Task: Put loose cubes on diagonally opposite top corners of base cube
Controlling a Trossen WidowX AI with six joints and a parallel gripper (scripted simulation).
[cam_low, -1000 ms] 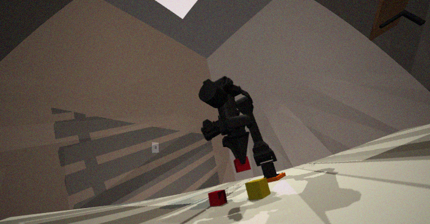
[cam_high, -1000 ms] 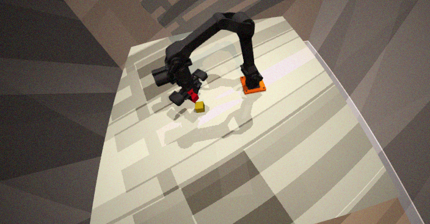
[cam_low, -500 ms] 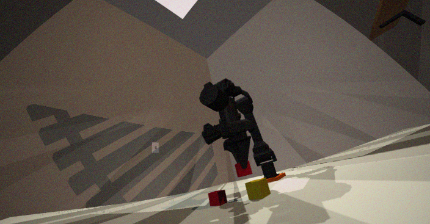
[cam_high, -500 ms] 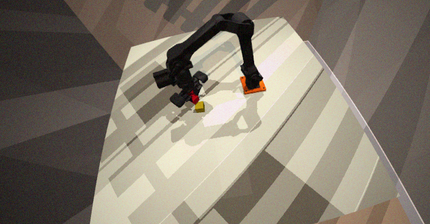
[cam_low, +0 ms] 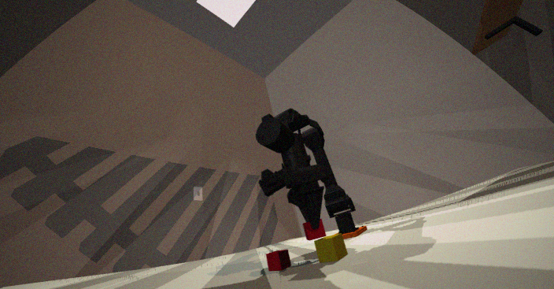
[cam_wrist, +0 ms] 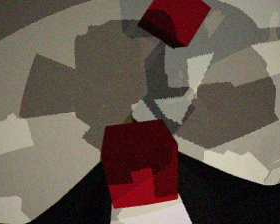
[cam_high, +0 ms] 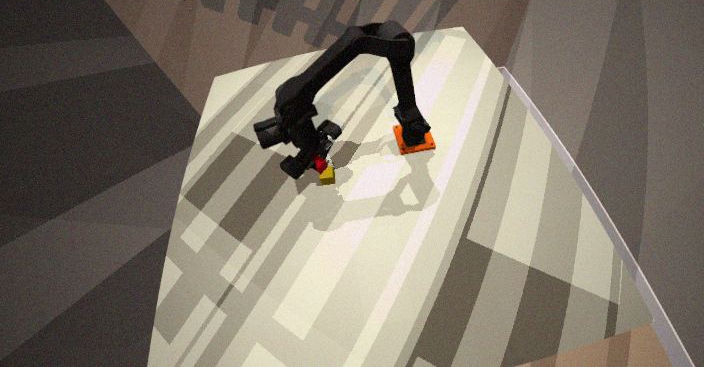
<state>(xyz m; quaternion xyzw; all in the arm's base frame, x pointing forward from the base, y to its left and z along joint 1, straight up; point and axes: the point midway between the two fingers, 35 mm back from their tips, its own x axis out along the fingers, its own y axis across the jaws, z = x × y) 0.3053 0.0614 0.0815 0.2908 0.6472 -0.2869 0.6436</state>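
The yellow cube lies 1 cm behind my gripper tip, 2 cm to the left of it and 4 cm below it.
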